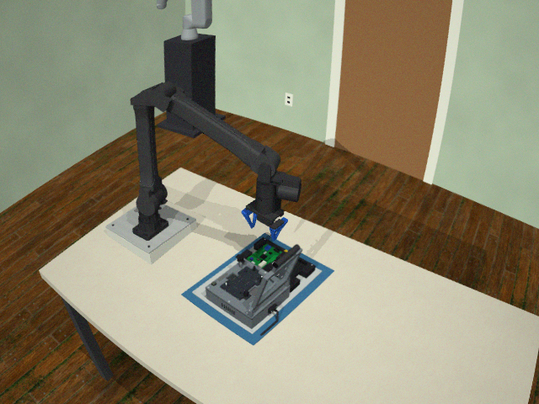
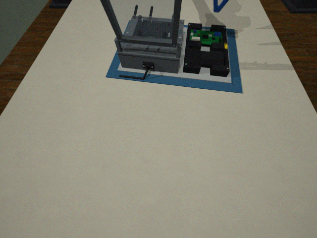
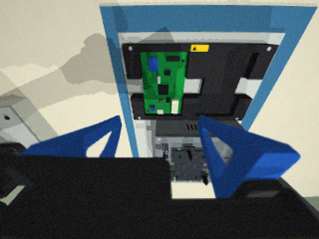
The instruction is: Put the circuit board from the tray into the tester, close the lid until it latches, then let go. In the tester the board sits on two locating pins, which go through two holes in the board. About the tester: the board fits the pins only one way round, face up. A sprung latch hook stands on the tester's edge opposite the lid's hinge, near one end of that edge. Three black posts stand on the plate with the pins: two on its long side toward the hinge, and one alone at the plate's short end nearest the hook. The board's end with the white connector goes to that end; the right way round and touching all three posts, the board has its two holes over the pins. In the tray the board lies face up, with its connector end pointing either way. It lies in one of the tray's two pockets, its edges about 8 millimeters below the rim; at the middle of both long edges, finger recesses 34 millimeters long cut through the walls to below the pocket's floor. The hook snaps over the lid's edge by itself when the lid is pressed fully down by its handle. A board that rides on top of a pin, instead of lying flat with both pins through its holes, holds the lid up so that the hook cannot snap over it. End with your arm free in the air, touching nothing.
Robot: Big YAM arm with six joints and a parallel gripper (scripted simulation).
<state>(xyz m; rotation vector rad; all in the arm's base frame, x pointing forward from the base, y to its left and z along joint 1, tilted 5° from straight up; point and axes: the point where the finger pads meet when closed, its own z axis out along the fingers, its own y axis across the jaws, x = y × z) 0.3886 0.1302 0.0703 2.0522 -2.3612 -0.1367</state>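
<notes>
The green circuit board is 10 cm below my hand. Round my hand: tester lid 19 cm to the right, 16 cm ahead, 6 cm above.
</notes>
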